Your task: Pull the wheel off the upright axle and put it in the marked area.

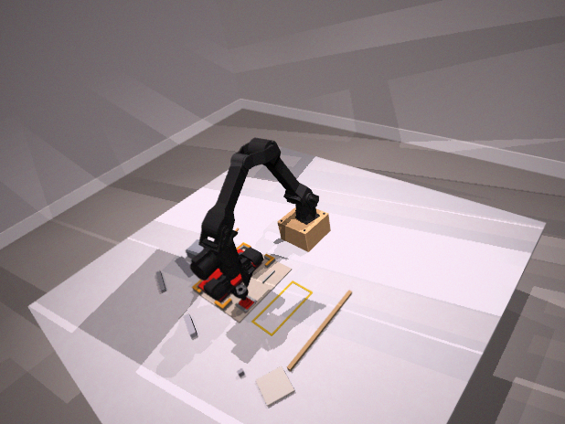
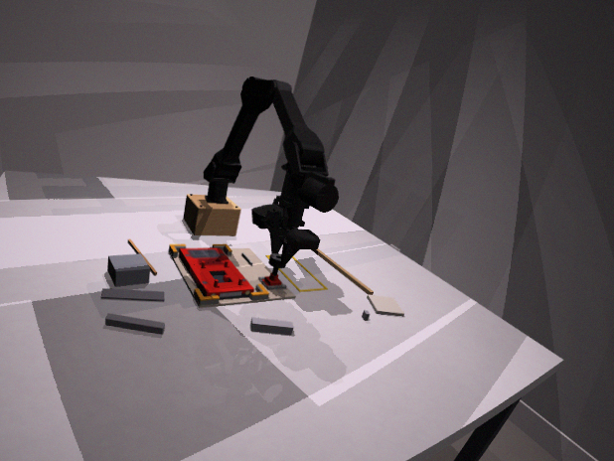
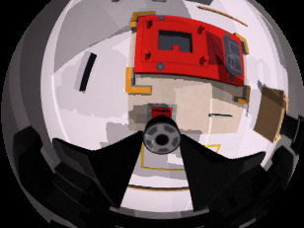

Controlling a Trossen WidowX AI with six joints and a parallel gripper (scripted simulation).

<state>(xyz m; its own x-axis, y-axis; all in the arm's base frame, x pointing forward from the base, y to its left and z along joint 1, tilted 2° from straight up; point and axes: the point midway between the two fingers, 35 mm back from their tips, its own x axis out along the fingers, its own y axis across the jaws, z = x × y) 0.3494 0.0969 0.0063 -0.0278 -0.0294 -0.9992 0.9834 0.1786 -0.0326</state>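
Right now the axle is 30 mm below my gripper tip. Round my gripper tip: small cube 180 mm to the left, 140 mm ahead, 60 mm below; then long wooden stick 230 mm to the left, 110 mm behind, 60 mm below; then wheel right at my gripper tip.
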